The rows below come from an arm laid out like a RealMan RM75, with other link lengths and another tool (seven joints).
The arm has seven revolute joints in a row. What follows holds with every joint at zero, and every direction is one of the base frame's.
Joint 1 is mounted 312.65 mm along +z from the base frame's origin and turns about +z.
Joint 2 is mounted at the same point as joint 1 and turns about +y.
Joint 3 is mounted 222.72 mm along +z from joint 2 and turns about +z.
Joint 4 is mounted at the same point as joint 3 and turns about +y.
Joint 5 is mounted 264.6 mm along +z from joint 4 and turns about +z.
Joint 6 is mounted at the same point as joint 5 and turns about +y.
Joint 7 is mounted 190.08 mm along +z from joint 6 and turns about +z.
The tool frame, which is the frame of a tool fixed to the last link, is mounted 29 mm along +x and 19 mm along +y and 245 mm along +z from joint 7; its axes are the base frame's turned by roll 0.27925, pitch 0 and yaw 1.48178 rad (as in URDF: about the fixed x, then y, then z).
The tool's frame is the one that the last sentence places.
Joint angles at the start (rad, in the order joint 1, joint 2, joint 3, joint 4, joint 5, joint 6, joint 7): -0.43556, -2.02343, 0.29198, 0.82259, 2.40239, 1.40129, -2.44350
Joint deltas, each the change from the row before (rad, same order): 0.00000, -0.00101, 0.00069, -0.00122, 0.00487, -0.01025, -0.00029; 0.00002, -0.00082, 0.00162, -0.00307, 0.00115, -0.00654, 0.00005; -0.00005, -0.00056, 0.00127, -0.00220, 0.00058, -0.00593, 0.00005; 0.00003, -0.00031, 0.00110, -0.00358, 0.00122, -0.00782, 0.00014; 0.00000, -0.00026, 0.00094, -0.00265, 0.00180, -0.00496, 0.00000; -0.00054, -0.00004, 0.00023, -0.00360, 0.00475, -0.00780, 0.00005; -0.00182, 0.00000, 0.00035, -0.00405, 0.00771, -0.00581, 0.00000; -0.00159, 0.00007, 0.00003, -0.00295, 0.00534, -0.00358, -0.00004; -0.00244, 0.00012, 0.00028, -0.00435, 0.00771, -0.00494, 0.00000
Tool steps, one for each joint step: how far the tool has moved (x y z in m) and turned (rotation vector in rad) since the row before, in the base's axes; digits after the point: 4 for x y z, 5 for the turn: -0.0042, 0.0005, -0.0001, 0.00162, 0.00732, 0.00614; -0.0018, 0.0002, -0.0011, 0.00024, 0.00212, 0.00316; -0.0016, 0.0005, -0.0004, 0.00109, 0.00224, 0.00257; -0.0024, 0.0004, -0.0006, 0.00138, 0.00290, 0.00400; -0.0017, -0.0001, -0.0008, -0.00031, 0.00212, 0.00290; -0.0032, -0.0001, -0.0009, -0.00048, 0.00483, 0.00496; -0.0027, -0.0008, -0.0021, -0.00433, 0.00502, 0.00386; -0.0016, -0.0005, -0.0015, -0.00317, 0.00306, 0.00229; -0.0021, -0.0008, -0.0023, -0.00498, 0.00437, 0.00290
